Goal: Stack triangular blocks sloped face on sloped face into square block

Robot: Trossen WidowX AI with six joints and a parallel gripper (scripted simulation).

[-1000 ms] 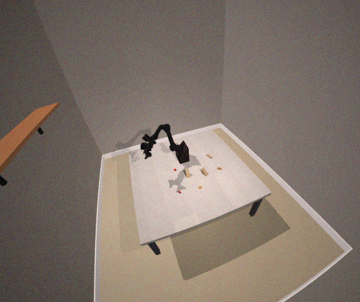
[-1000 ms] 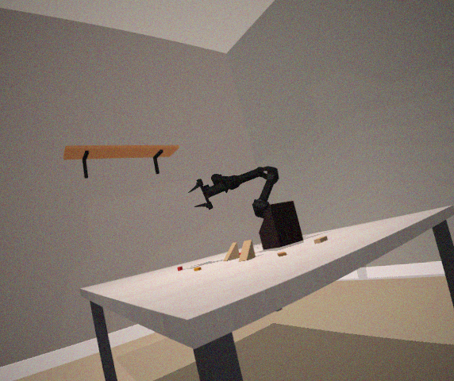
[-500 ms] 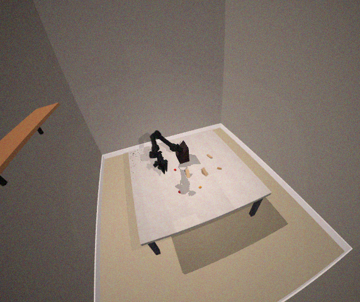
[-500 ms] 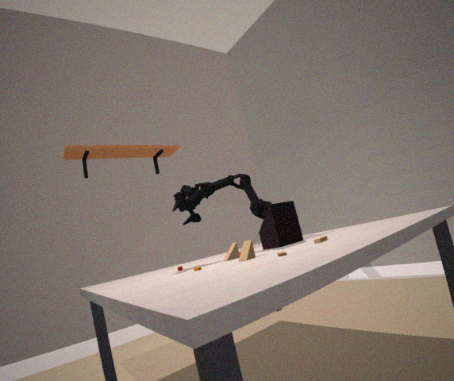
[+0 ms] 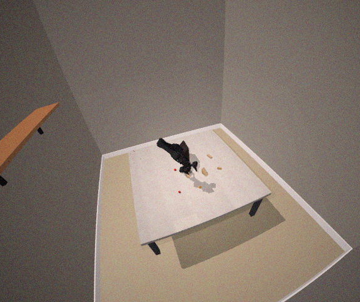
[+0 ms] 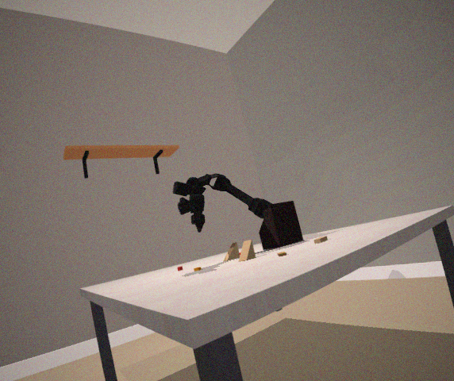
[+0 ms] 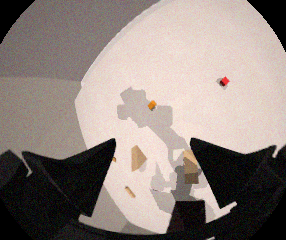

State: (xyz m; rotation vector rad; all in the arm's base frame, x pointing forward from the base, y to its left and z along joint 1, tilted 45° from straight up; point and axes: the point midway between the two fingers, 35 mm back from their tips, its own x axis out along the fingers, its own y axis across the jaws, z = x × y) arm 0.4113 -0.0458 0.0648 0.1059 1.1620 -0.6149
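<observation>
Now: the triangular block 170 mm to the left of my gripper tip, 150 mm below it and 70 mm behind it. Round my gripper tip: orange piece: 160 mm below, 80 mm ahead, 40 mm to the left.
</observation>
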